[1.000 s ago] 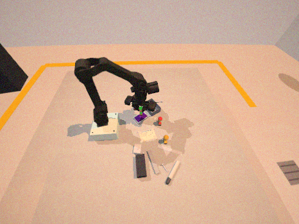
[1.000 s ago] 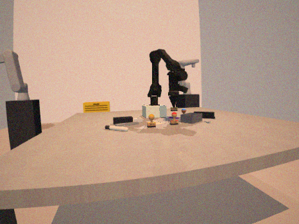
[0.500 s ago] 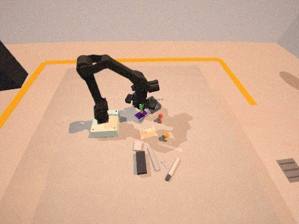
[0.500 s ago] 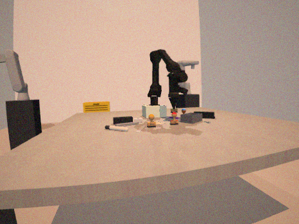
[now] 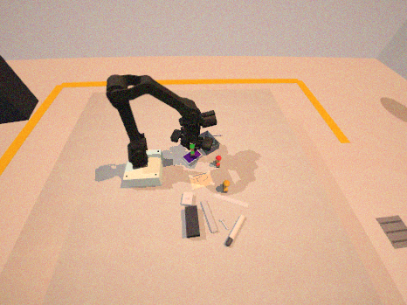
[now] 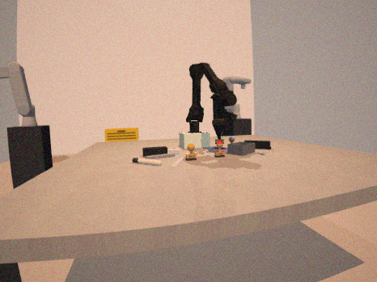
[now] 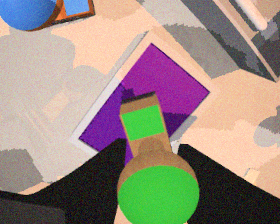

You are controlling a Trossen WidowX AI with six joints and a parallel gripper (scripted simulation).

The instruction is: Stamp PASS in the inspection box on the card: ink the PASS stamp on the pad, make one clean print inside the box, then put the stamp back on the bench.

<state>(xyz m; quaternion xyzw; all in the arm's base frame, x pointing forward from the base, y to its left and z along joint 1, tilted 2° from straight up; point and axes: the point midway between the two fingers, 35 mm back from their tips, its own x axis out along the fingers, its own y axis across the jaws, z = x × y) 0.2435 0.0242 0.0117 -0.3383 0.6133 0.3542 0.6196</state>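
The purple ink pad lies 6 cm below my gripper tip. From my gripper tip the other things lie so: green-knobbed stamp right at my gripper tip; grey tray 9 cm ahead, 6 cm to the left, 5 cm below; blue-knobbed stamp 2 cm behind, 8 cm to the left, 4 cm below.
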